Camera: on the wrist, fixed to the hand. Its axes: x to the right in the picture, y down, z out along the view.
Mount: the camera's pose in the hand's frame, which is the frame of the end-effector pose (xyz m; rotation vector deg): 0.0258 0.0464 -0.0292 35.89 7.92 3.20
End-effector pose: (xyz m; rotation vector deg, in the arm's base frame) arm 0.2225 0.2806 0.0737 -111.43 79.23 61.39
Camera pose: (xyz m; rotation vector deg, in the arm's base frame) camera 0.1921 0.2284 0.0697 -88.09 92.31 25.32
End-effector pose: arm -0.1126 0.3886 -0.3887 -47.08 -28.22 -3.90
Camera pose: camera -0.0669 0.4028 -0.4258 -12.25 -18.89 4.54
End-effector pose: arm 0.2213 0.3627 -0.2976 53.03 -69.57 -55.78
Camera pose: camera 0.2570 0.3545 -0.2493 80.83 -82.76 -26.85
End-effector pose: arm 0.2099 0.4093 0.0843 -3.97 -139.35 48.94
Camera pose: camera 0.1973 0.4684 0.0882 2.18 -111.50 88.16
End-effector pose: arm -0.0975 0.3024 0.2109 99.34 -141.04 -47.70
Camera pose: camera -0.1387 0.2790 0.2486 -88.95 142.84 -4.69
